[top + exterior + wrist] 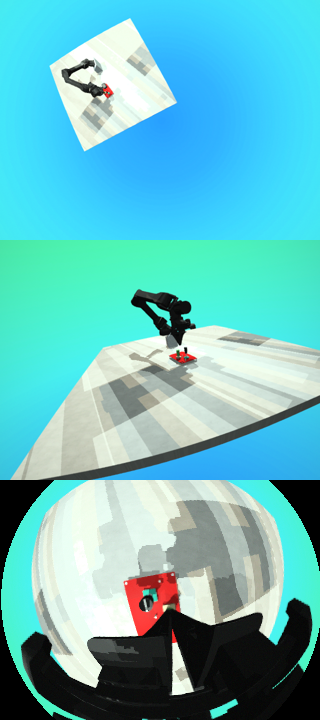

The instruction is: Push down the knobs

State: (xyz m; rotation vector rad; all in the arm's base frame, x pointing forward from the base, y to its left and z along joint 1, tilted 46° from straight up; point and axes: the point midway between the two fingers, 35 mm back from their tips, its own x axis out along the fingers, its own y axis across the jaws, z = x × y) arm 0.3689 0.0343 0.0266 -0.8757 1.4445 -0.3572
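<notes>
The black knob is 3 cm to the left of my gripper tip and 3 cm below it. From my gripper tip the other things lie so: green knob 2 cm behind, 1 cm to the right, 4 cm below.
</notes>
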